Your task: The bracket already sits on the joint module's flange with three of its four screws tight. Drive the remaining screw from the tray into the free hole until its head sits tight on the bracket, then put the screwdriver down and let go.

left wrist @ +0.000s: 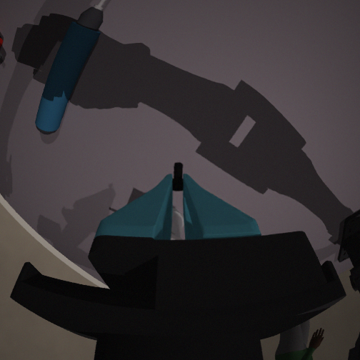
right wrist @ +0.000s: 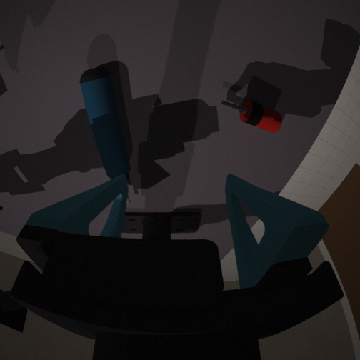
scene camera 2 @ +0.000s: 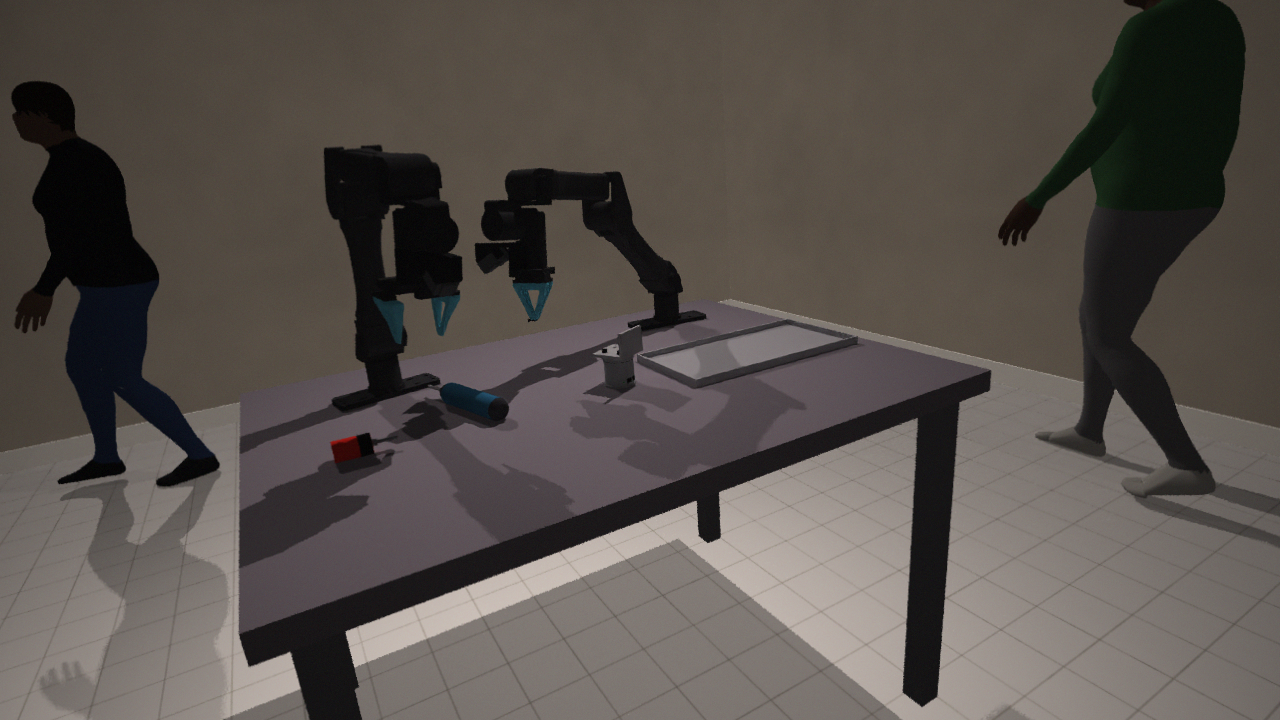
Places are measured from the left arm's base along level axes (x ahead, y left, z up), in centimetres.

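Pixels of known places: left gripper, fingertip midpoint: [scene camera 2: 534, 319]; right gripper, fingertip midpoint: [scene camera 2: 419, 339]; left arm's base, origin of the base link: [scene camera 2: 667, 322]; right arm's base, origin of the base link: [scene camera 2: 387, 393].
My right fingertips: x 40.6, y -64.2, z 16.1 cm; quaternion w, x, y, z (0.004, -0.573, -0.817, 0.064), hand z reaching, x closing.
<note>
For each thing: its top centre in the pictures, then the offset to it from my right fingertips.
- pale joint module, middle of its top: [scene camera 2: 617, 351] dx -3.6, dy +35.4, dz -9.7 cm
- blue screwdriver, middle of its top: [scene camera 2: 461, 386] dx -8.2, dy +6.4, dz -12.0 cm
- black short-handled tool, middle of its top: [scene camera 2: 363, 434] dx +3.8, dy -11.1, dz -12.6 cm
- shallow grey tray, middle of its top: [scene camera 2: 747, 345] dx -5.6, dy +65.9, dz -14.5 cm
My left gripper [scene camera 2: 533, 313] [left wrist: 177, 181] is shut on a small black screw [left wrist: 178, 171], held upright at the fingertips high above the table. The pale joint module [scene camera 2: 618, 372] stands on the table with the bracket [scene camera 2: 630, 340] on top, to the right of the left gripper in the scene view; its screw holes are too small to tell. A blue screwdriver [scene camera 2: 472, 402] [left wrist: 70, 75] [right wrist: 103, 122] lies on the table. My right gripper [scene camera 2: 420, 336] [right wrist: 176, 181] is open and empty above the table, with the blue screwdriver's shaft near one finger in the right wrist view.
A red and black short-handled tool [scene camera 2: 349, 446] [right wrist: 265, 117] lies near the table's left part. The shallow grey tray [scene camera 2: 778, 361] lies right of the module. The right arm's base [scene camera 2: 384, 390] stands behind the blue screwdriver. Two people stand beyond the table.
</note>
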